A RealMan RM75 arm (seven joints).
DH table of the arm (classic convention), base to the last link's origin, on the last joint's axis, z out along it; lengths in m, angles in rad. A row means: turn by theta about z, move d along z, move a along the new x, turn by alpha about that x. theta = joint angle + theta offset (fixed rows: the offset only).
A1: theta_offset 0, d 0.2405, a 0, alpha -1.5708
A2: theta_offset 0, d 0, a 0, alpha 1.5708
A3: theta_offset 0, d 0.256, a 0, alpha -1.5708
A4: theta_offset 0, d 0, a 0, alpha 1.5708
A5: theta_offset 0, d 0.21, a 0, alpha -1.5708
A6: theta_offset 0, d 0, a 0, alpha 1.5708
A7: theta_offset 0, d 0.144, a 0, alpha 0
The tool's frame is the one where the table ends.
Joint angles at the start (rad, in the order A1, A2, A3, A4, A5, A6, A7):
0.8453, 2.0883, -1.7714, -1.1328, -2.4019, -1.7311, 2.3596
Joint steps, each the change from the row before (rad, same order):
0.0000, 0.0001, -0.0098, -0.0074, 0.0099, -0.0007, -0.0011
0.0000, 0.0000, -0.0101, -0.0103, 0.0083, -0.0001, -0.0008
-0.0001, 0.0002, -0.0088, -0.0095, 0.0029, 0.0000, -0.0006
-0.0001, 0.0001, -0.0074, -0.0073, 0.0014, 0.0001, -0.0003
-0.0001, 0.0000, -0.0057, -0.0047, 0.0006, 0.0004, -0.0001
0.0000, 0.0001, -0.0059, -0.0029, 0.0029, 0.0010, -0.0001
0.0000, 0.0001, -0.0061, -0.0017, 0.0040, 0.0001, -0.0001
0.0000, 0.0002, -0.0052, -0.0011, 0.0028, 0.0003, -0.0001
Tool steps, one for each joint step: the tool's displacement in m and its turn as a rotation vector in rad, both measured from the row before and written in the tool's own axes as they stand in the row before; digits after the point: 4 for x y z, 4 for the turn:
-0.0020, 0.0023, 0.0001, -0.0037, -0.0019, -0.0135
-0.0023, 0.0022, -0.0003, -0.0005, -0.0021, -0.0150
-0.0017, 0.0015, -0.0002, 0.0026, 0.0008, -0.0128
-0.0012, 0.0011, -0.0001, 0.0026, 0.0016, -0.0099
-0.0008, 0.0008, 0.0001, 0.0020, 0.0018, -0.0067
-0.0008, 0.0009, 0.0004, -0.0003, 0.0007, -0.0061
-0.0007, 0.0011, 0.0006, -0.0025, 0.0012, -0.0056
-0.0005, 0.0009, 0.0006, -0.0018, 0.0014, -0.0045

